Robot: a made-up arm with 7 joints. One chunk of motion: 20 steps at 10 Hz.
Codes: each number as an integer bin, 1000 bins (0 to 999) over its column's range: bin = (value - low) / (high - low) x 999, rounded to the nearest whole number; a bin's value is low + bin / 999 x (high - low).
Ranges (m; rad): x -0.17..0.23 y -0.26..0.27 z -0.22..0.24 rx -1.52..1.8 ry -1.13..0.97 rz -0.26..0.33
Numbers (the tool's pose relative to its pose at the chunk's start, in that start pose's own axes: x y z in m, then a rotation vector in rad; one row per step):
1: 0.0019 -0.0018 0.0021 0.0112 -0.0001 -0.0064
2: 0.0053 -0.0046 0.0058 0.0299 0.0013 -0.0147
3: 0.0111 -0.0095 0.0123 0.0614 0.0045 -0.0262
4: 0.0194 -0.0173 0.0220 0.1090 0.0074 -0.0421
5: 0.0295 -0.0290 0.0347 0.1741 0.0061 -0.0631
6: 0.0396 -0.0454 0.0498 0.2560 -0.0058 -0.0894
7: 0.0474 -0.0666 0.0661 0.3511 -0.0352 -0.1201
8: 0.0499 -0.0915 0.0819 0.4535 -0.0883 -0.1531
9: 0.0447 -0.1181 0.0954 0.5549 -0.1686 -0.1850
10: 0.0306 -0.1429 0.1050 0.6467 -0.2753 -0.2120
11: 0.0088 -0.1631 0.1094 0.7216 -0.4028 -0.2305
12: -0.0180 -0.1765 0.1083 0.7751 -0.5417 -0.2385
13: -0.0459 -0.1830 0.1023 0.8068 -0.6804 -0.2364
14: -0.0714 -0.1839 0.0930 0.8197 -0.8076 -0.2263
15: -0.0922 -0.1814 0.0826 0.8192 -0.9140 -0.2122
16: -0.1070 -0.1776 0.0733 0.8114 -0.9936 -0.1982
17: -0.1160 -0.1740 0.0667 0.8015 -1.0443 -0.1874
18: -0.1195 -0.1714 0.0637 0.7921 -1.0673 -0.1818
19: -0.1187 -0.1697 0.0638 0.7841 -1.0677 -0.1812
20: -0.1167 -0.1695 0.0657 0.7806 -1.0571 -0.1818
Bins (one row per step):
1: 429 487 482 461 538 429
2: 438 481 490 466 538 415
3: 452 472 504 476 540 396
4: 473 457 526 490 541 369
5: 498 435 553 510 540 333
6: 523 405 586 534 535 289
7: 543 365 621 563 521 237
8: 549 318 656 594 496 181
9: 536 267 685 624 457 127
10: 501 221 706 652 407 81
11: 447 183 715 675 346 50
12: 380 157 713 691 280 36
13: 310 145 700 700 214 40
14: 246 143 680 704 153 57
15: 194 148 657 704 103 81
16: 157 155 637 702 65 105
17: 135 162 623 699 41 123
18: 126 167 616 696 30 132
19: 128 170 616 693 30 133
20: 133 171 620 692 35 132

